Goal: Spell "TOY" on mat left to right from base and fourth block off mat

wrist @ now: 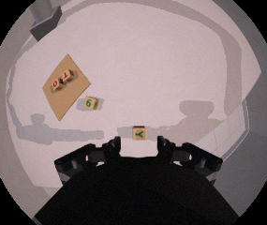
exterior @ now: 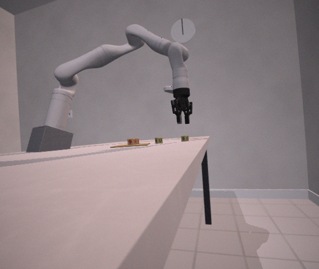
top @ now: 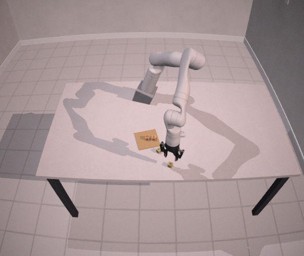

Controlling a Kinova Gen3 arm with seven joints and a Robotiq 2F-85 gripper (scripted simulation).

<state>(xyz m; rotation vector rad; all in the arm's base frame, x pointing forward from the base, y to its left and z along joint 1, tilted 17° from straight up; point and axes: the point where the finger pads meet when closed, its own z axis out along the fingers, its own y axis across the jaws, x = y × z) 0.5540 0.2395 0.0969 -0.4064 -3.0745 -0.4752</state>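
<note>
Now: hand 17 cm past the mat, 17 cm to the left of it and 9 cm above it.
</note>
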